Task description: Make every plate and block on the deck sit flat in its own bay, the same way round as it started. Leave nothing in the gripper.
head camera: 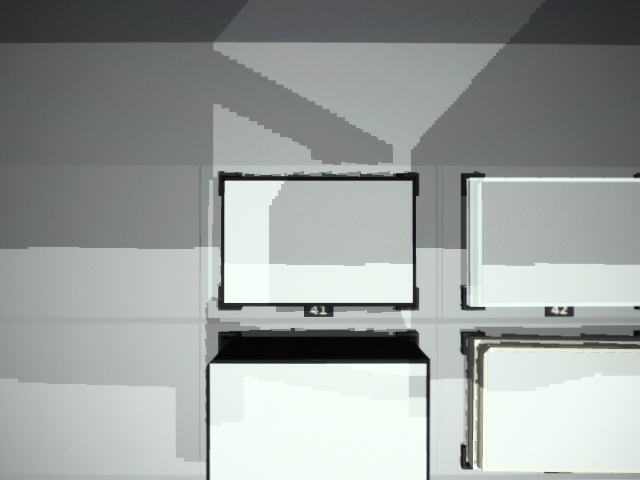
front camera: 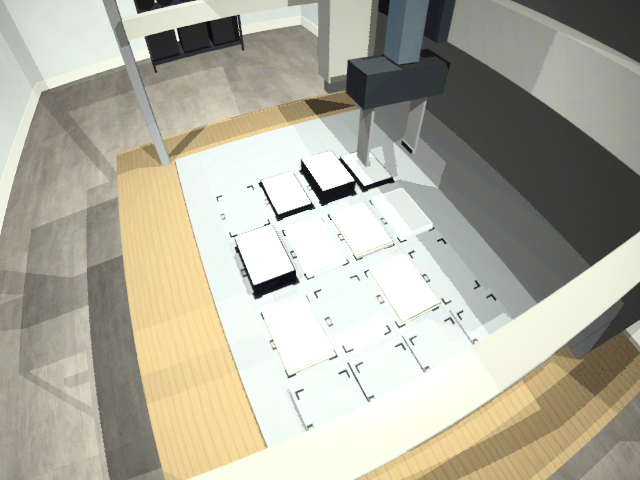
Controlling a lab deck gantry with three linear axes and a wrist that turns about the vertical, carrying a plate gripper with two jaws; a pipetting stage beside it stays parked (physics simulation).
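Pixels of known places: gripper, fingertip midpoint: (front camera: 386,154); robot's base at its link origin: (front camera: 217,198).
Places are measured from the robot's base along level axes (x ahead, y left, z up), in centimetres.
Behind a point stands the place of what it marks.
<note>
My gripper (front camera: 387,155) {x 19.4, y 31.9, z 16.0 cm} is open and empty, its jaws hanging above the low black-sided plate (front camera: 364,170) {x 7.6, y 35.2, z 1.4 cm} (head camera: 336,227) {x 7.5, y 37.3, z 1.4 cm}, which lies squarely inside the corner marks of bay 41. A tall black block with a white top (front camera: 328,169) {x 6.6, y 25.9, z 4.2 cm} (head camera: 318,423) {x 6.4, y 26.3, z 4.2 cm} stands beside it. A clear plate (front camera: 405,211) {x 23.3, y 36.9, z 1.4 cm} (head camera: 558,227) {x 21.8, y 37.3, z 1.4 cm} lies in bay 42. A cream plate (front camera: 361,229) {x 23.9, y 25.2, z 1.6 cm} (head camera: 563,423) {x 22.0, y 24.8, z 1.6 cm} is next to that. Other cream plates (front camera: 403,286) {x 39.4, y 25.8, z 1.6 cm} (front camera: 298,334) {x 39.8, y 4.3, z 1.4 cm}, a pale plate (front camera: 316,245) {x 23.6, y 15.1, z 1.4 cm}, a black-sided plate (front camera: 285,191) {x 6.5, y 15.0, z 1.4 cm} and another tall black block (front camera: 265,255) {x 23.7, y 4.5, z 4.2 cm} lie in other bays. The jaws do not show in the head view.
The bays are marked by dark corner pieces on the pale deck (front camera: 206,175) {x -9.4, y -0.8, z 0.0 cm}. A light upright post (front camera: 142,98) {x -20.7, y -10.3, z 20.2 cm} stands at the back left, and a broad pale beam (front camera: 413,408) {x 62.0, y 3.4, z 40.0 cm} crosses the front. The parked pipetting stage (front camera: 346,41) hangs behind the gripper.
</note>
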